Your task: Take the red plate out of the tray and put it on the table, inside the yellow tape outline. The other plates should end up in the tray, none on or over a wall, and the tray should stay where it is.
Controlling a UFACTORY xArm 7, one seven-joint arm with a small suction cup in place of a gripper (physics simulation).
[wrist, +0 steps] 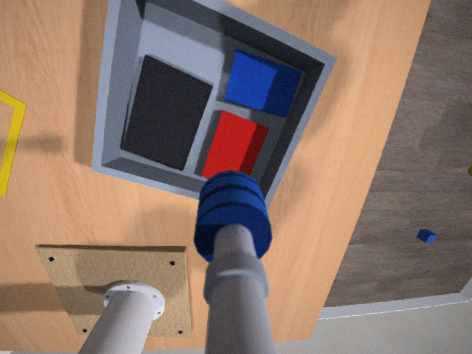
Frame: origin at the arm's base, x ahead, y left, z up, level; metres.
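Seen in the pictures: end effector, tool point: (231, 200); arm's base, origin of the base link: (136, 300).
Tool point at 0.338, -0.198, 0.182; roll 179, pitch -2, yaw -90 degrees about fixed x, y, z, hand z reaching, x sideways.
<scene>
Offsets run from my tool point to a thing's top centre, as dx, dy, dz. "*": to the spot under its first point. Level surfaces: height alone.
The red plate {-0.019, -0.015, -0.184} (231, 142) lies in the grey tray {* +0.053, +0.139, -0.147} (101, 100), near the tray's lower right corner; the suction cup hides its lower end. A blue plate {+0.074, -0.056, -0.184} (252, 80) lies in the tray above it in the wrist view, and a larger black plate {+0.031, +0.081, -0.184} (170, 112) lies to its left. The blue suction cup (231, 176) overlaps the red plate's lower end and the near tray wall in the view. It looks raised above them, with no plate seen on it; its underside is hidden. Part of the yellow tape outline {* -0.003, +0.321, -0.196} (11, 145) shows at the left edge.
A wooden mounting board (170, 300) with a white round arm base lies on the wooden table {dz -0.197} (310, 240) at the lower left. The table's right edge slants down the view. A small blue cube (426, 236) is on the floor beyond it.
</scene>
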